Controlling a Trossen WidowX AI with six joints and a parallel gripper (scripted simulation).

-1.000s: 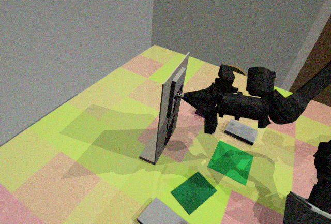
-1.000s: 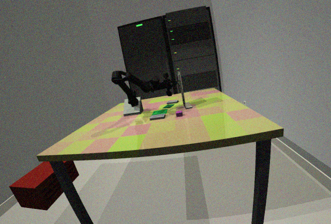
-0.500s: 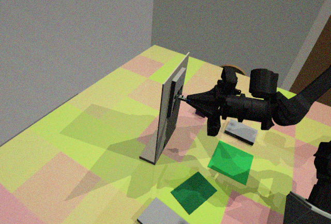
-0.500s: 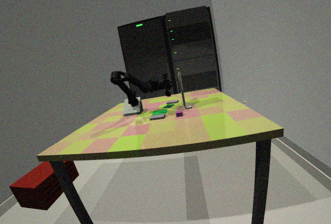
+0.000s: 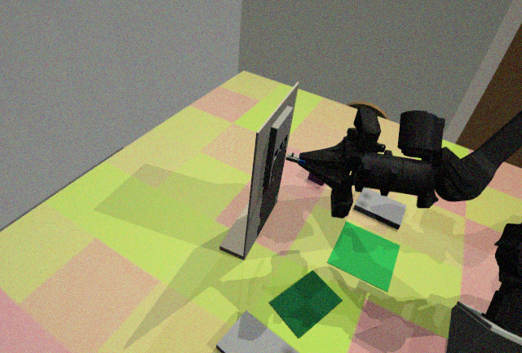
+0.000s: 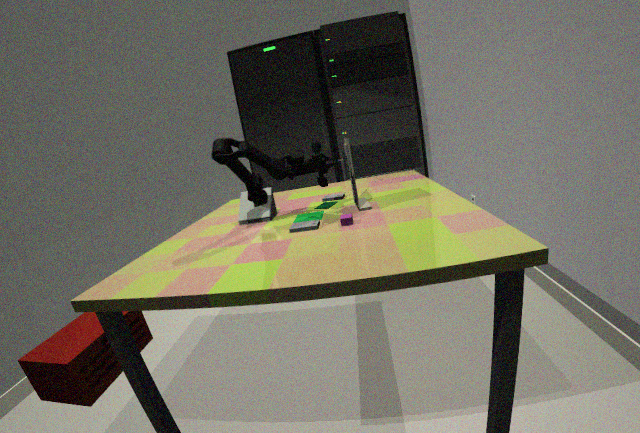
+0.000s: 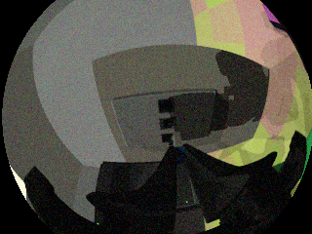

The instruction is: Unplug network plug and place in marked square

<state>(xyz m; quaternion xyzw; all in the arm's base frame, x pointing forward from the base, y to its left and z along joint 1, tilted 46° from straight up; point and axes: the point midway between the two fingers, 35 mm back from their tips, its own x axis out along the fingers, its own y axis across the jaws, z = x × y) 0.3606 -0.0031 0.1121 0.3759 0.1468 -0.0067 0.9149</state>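
The bright green marked square is 17 cm behind my gripper tip, 4 cm to the right of it and 21 cm below it. From my gripper tip the other things lie so: upright grey panel 5 cm ahead, 1 cm to the right, 8 cm below.
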